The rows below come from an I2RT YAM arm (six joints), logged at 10 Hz.
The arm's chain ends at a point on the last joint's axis. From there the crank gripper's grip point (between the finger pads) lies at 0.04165 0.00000 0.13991 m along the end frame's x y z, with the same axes.
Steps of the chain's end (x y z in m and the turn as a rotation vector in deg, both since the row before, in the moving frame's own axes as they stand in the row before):
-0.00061 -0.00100 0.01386 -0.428 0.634 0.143
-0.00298 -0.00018 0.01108 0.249 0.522 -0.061
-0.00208 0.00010 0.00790 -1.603 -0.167 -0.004
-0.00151 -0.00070 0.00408 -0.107 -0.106 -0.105
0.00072 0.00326 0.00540 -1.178 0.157 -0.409
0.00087 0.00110 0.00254 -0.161 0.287 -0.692
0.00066 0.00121 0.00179 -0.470 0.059 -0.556
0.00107 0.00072 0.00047 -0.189 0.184 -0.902
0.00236 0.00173 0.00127 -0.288 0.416 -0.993
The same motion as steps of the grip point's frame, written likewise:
0.00093 0.00015 0.01339 -0.428 0.634 0.143
-0.00171 -0.00083 0.01069 0.249 0.522 -0.061
-0.00249 0.00401 0.00797 -1.603 -0.167 -0.004
-0.00177 -0.00051 0.00416 -0.107 -0.106 -0.105
0.00111 0.00584 0.00526 -1.178 0.157 -0.409
0.00157 0.00099 0.00233 -0.161 0.287 -0.692
0.00081 0.00195 0.00174 -0.470 0.059 -0.556
0.00152 0.00052 0.00034 -0.189 0.184 -0.902
0.00337 0.00170 0.00096 -0.288 0.416 -0.993

